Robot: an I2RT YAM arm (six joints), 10 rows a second.
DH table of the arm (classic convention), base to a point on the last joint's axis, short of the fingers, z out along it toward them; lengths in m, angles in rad. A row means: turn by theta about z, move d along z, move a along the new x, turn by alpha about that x. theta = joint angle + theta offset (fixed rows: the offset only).
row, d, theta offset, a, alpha
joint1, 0.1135, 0, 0.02, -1.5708
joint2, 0, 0, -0.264, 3.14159
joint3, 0, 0.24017, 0.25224, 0
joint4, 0, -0.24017, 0.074, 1.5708
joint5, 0, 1.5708, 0, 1.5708
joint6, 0.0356, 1.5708, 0, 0
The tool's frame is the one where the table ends.
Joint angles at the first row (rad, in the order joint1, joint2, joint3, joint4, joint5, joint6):
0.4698 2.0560 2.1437 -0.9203 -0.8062 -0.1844
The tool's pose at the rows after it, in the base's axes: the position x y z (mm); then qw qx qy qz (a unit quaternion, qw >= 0):
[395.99 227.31 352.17 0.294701 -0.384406 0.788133 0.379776]
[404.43 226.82 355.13 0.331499 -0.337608 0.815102 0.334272]
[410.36 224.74 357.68 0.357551 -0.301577 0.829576 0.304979]
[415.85 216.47 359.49 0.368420 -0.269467 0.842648 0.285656]
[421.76 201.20 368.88 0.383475 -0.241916 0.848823 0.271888]
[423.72 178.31 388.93 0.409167 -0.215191 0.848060 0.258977]
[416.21 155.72 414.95 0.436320 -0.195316 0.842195 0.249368]
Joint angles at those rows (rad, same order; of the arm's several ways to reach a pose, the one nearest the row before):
0.4698 2.0670 2.1433 -0.8714 -0.7177 -0.1337
0.4694 2.0674 2.1434 -0.8009 -0.5743 -0.0517
0.4660 2.0674 2.1437 -0.7567 -0.4789 0.0006
0.4488 2.0674 2.1494 -0.7506 -0.4225 0.0368
0.4160 2.0655 2.1799 -0.7627 -0.3920 0.0574
0.3702 2.0453 2.2200 -0.7811 -0.3714 0.0692
0.3298 2.0022 2.2505 -0.8055 -0.3599 0.0753

